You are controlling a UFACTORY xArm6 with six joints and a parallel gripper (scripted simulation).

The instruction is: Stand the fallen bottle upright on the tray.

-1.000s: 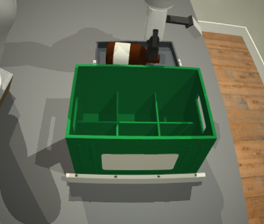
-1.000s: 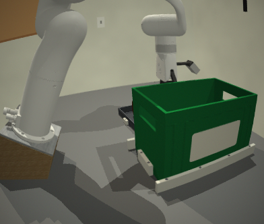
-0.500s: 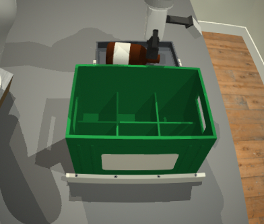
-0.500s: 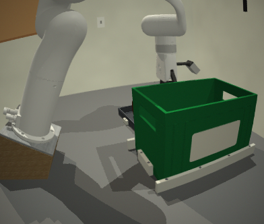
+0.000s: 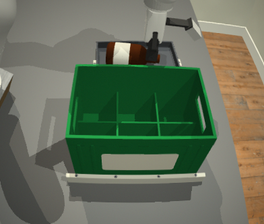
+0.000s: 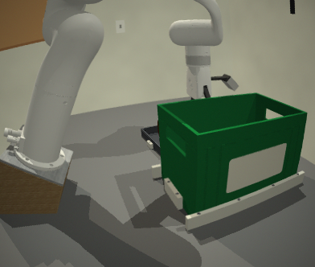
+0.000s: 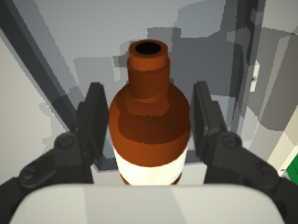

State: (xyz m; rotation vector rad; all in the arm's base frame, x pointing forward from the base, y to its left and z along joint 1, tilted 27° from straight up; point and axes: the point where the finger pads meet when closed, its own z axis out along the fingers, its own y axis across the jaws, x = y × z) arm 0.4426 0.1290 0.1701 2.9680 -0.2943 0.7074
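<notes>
Now: hand 5 cm past the brown bottle, 4 cm above it and 1 cm to the right of it. Round my hand: green crate 26 cm to the right, 9 cm behind, 1 cm above; then dark grey tray 7 cm below, 3 cm behind, 1 cm to the left.
</notes>
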